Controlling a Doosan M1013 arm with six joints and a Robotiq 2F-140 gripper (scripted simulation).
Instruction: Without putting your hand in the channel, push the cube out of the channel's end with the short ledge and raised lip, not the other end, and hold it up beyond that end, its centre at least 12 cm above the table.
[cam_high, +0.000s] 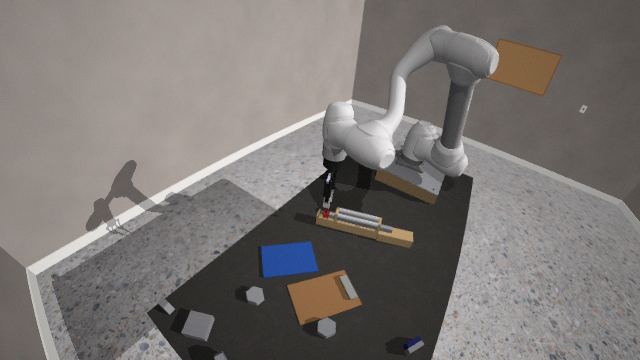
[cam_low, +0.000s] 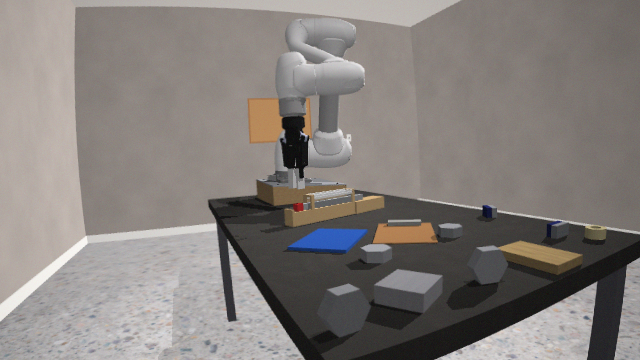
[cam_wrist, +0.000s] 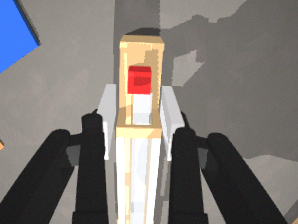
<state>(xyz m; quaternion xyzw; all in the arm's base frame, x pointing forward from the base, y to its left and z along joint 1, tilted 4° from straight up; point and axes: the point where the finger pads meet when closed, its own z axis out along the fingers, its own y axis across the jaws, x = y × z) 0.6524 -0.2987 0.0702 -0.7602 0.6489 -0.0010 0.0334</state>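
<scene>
Now: the red cube 90 mm below my hand. Also, from my hand: light grey stick (40 mm behind, 230 mm to the left, 100 mm below); then channel (20 mm behind, 140 mm to the left, 90 mm below); then grey bar (20 mm behind, 90 mm to the left, 100 mm below).
</scene>
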